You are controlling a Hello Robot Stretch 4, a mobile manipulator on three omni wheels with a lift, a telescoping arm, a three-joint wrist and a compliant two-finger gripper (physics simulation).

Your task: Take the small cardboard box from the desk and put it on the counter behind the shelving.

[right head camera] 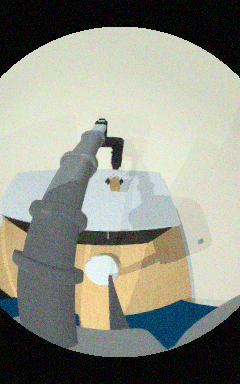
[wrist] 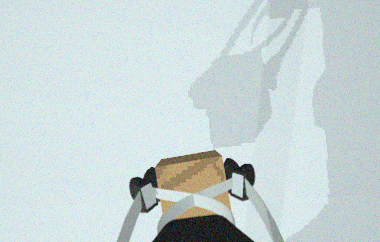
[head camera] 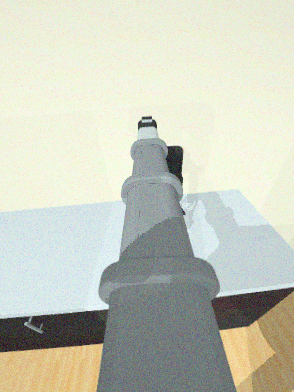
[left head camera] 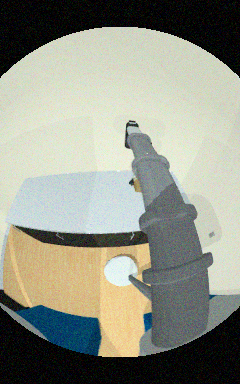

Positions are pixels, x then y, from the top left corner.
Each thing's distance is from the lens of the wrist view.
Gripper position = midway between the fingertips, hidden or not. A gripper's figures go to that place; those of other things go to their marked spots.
my gripper point(wrist: 192, 176): 25 cm
small cardboard box point(wrist: 191, 173): 20 cm
